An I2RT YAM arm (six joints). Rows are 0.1 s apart.
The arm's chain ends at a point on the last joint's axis. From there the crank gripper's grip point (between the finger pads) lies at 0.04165 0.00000 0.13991 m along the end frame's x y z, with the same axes.
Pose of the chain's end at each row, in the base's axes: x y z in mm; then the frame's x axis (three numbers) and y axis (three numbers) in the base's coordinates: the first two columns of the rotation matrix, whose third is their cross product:
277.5, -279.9, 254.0, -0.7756, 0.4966, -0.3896, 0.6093, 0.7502, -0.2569
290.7, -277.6, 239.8, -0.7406, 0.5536, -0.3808, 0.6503, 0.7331, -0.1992
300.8, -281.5, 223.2, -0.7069, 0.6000, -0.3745, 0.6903, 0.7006, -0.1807
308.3, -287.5, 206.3, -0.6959, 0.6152, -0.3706, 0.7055, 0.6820, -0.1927
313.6, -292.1, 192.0, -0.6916, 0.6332, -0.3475, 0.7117, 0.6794, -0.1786
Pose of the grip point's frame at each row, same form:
268.2, -320.3, 114.0, -0.7756, 0.4966, -0.3896, 0.6093, 0.7502, -0.2569
283.5, -309.8, 97.6, -0.7406, 0.5536, -0.3808, 0.6503, 0.7331, -0.1992
292.9, -310.6, 80.4, -0.7069, 0.6000, -0.3745, 0.6903, 0.7006, -0.1807
298.1, -317.2, 63.7, -0.6959, 0.6152, -0.3706, 0.7055, 0.6820, -0.1927
302.0, -317.6, 48.7, -0.6916, 0.6332, -0.3475, 0.7117, 0.6794, -0.1786

